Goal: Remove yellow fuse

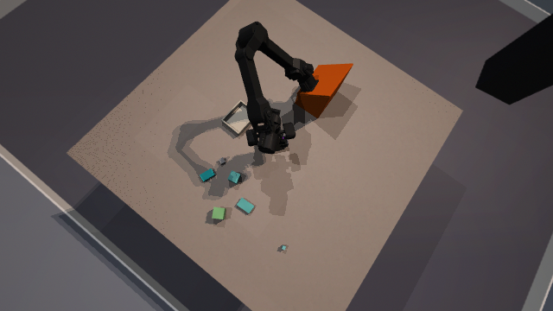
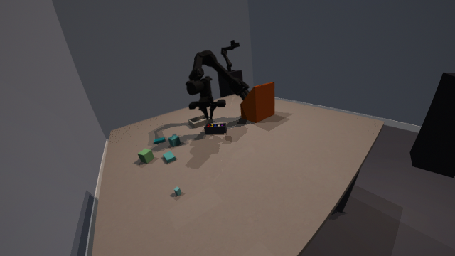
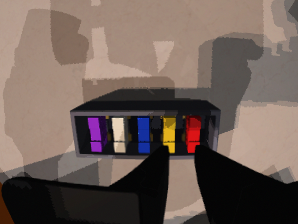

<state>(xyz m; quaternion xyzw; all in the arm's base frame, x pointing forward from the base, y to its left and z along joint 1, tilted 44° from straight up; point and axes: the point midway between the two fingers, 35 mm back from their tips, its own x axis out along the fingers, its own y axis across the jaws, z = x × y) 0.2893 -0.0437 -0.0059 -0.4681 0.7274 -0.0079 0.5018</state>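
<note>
Right now the yellow fuse is 10 mm behind my gripper tip and 50 mm below it. From my gripper tip the other things lie so: grey tray 40 mm behind, 180 mm to the right, 70 mm below.
</note>
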